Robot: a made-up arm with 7 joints.
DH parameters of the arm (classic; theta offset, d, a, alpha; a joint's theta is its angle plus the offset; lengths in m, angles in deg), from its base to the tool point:
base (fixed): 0 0.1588 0 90
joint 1: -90 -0.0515 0.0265 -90
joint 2: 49.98 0 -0.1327 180
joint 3: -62.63 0 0.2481 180
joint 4: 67.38 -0.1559 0.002 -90
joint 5: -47.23 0 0.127 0
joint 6: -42.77 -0.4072 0.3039 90
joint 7: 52.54 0 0.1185 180
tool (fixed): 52.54 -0.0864 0 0
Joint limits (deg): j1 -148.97..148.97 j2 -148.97..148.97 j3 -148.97..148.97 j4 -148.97..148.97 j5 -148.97..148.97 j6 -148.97..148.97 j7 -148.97..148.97
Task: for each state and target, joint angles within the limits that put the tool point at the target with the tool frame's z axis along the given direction. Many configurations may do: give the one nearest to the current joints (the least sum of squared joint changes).
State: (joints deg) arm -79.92 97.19 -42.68 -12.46 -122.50 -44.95 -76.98
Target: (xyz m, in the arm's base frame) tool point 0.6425 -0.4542 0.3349 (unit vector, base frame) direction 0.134 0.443 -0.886
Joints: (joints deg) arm -122.43 91.83 -58.87 -7.68 -124.64 -12.81 -85.87
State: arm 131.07 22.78 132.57 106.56 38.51 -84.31 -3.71
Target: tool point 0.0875 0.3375 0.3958 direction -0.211 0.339 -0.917
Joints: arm 134.35 49.82 148.97 75.99 94.97 -64.43 6.48
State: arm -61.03 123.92 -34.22 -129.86 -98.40 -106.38 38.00
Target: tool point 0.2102 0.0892 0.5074 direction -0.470 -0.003 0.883
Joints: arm -116.83 121.64 -27.13 -148.97 -135.94 -79.20 10.29
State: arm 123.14 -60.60 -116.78 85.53 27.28 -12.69 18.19
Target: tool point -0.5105 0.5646 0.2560 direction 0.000 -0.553 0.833
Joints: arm 85.17 -74.18 -92.98 63.98 -5.32 -50.80 27.63
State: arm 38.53 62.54 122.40 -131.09 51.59 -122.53 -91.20
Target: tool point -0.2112 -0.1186 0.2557 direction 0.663 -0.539 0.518
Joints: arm 68.41 51.69 144.10 -139.26 65.39 -111.96 -93.32
